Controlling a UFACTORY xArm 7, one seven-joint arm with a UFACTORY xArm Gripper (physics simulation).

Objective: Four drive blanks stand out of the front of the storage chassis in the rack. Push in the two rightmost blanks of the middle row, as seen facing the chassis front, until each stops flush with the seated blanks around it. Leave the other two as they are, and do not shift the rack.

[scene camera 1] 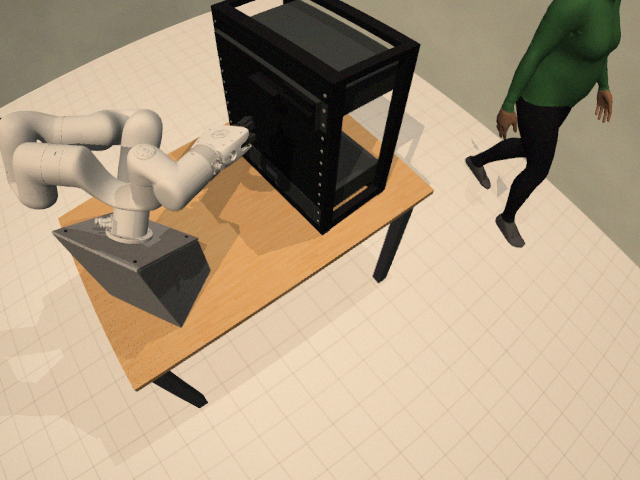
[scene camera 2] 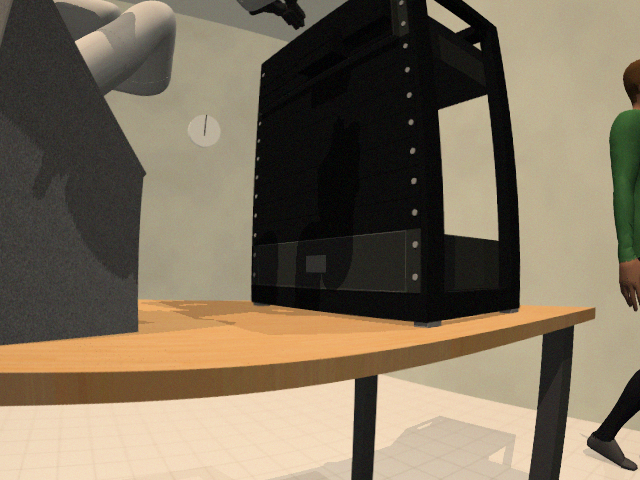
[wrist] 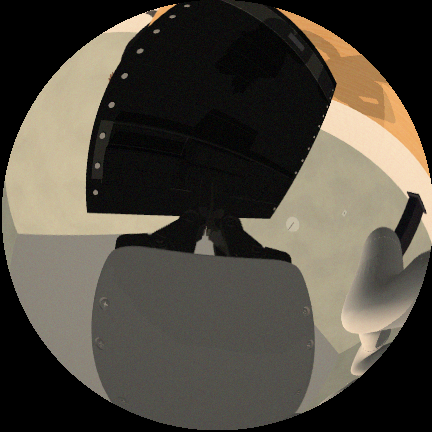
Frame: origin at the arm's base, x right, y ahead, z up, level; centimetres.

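Seen in the pictures: gripper, fingertip midpoint: point(scene camera 1: 250, 121) point(scene camera 2: 300, 23) point(wrist: 208, 189); arm's base, link origin: point(scene camera 1: 129, 234) point(scene camera 2: 34, 105).
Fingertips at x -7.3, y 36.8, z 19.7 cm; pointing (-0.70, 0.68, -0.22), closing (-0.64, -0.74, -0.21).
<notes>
Pixels of each thing's top centre, then the offset from my fingertips to it. "*": a spot on its surface instead.
- storage chassis, surface spot: point(wrist: 99, 152) point(scene camera 2: 402, 12) point(scene camera 1: 323, 116) * dx +5.8, dy +15.7, dz +2.0 cm
- raised dark block, surface spot: point(wrist: 147, 144) * dx -0.1, dy +11.8, dz -0.3 cm
The storage chassis point(scene camera 1: 321, 114) point(scene camera 2: 399, 18) point(wrist: 99, 152) sits in the upper part of the black rack point(scene camera 1: 330, 160) point(scene camera 2: 431, 206) point(wrist: 200, 90). Its front is very dark. A raised dark block point(wrist: 147, 144) shows on the left of its front in the wrist view; I cannot tell which blanks it covers. Other raised edges run along the front, but single blanks and their depth are hard to make out. My gripper point(scene camera 1: 251, 125) point(scene camera 2: 298, 21) point(wrist: 208, 189) is shut and empty, its tips pointing at the chassis front. I cannot tell whether the tips touch a blank.
The rack stands upright on the wooden table point(scene camera 1: 289, 279) point(scene camera 2: 206, 382). The arm's dark pedestal point(scene camera 1: 129, 258) point(scene camera 2: 67, 206) stands on the same table, facing the rack front. A person in a green top point(scene camera 1: 560, 67) point(scene camera 2: 628, 180) is on the floor beyond the rack.
</notes>
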